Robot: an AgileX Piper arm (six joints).
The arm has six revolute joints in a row. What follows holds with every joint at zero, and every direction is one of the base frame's. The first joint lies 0.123 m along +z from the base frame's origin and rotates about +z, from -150 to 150 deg. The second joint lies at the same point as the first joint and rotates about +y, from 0 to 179.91 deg. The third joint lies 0.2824 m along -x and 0.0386 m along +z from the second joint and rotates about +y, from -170 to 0 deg. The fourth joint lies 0.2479 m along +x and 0.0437 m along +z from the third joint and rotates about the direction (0.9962, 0, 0.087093), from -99.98 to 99.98 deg. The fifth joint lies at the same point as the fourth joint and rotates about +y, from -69.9 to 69.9 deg. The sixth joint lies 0.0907 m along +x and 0.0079 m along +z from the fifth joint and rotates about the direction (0.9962, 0, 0.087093), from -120 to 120 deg. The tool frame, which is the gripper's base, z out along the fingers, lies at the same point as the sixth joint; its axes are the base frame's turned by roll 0, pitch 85 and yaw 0 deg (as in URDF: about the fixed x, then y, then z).
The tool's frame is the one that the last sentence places.
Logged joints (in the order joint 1, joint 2, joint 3, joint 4, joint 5, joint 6), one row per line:
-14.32 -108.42 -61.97 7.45 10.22 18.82
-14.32 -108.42 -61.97 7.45 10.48 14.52
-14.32 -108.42 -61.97 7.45 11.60 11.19
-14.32 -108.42 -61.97 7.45 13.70 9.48
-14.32 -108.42 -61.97 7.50 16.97 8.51
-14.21 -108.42 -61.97 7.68 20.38 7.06
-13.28 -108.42 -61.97 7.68 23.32 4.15
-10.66 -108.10 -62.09 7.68 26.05 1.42
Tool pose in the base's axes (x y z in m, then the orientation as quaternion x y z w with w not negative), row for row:
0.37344 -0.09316 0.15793 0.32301 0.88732 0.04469 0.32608
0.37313 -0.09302 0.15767 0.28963 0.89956 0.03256 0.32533
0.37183 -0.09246 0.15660 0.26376 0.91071 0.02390 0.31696
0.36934 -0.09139 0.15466 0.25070 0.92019 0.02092 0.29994
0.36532 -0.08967 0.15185 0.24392 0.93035 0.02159 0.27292
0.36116 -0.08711 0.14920 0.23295 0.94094 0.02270 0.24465
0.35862 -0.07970 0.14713 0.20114 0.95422 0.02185 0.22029
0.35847 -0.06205 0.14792 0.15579 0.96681 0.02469 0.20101
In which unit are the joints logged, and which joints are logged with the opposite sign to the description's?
The joints are logged in degrees. Opposite sign: joint 2.
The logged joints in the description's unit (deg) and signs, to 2 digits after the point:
-14.32 108.42 -61.97 7.45 10.22 18.82
-14.32 108.42 -61.97 7.45 10.48 14.52
-14.32 108.42 -61.97 7.45 11.60 11.19
-14.32 108.42 -61.97 7.45 13.70 9.48
-14.32 108.42 -61.97 7.50 16.97 8.51
-14.21 108.42 -61.97 7.68 20.38 7.06
-13.28 108.42 -61.97 7.68 23.32 4.15
-10.66 108.10 -62.09 7.68 26.05 1.42

